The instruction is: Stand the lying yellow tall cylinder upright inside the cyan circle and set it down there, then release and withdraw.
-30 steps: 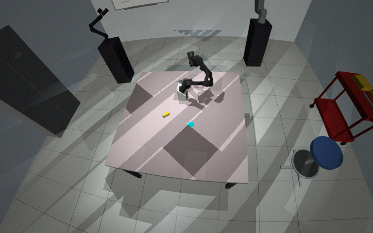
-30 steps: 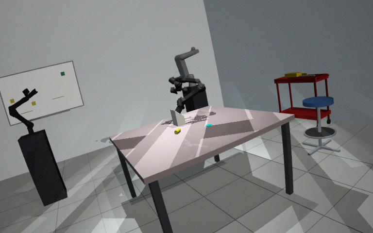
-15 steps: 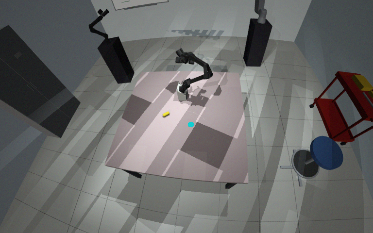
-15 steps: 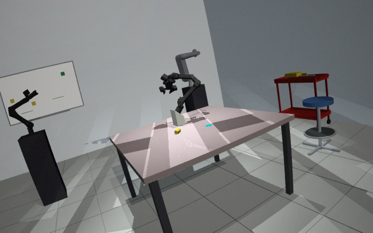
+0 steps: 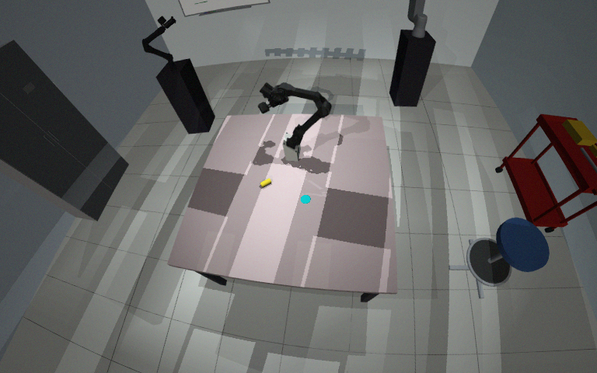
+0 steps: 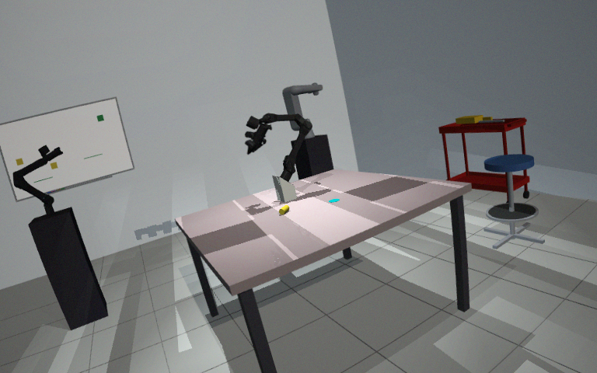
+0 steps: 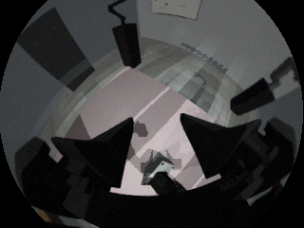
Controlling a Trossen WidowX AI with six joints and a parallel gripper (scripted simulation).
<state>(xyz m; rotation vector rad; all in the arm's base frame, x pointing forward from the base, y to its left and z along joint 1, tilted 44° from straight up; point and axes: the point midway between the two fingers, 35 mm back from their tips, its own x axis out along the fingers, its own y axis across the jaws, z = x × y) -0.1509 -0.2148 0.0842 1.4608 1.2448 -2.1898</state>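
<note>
My gripper tip is 380 mm short of the yellow tall cylinder, 50 mm to the left of it and 310 mm above it. Round my gripper tip: cyan circle (490 mm ahead, 210 mm to the left, 320 mm below).
</note>
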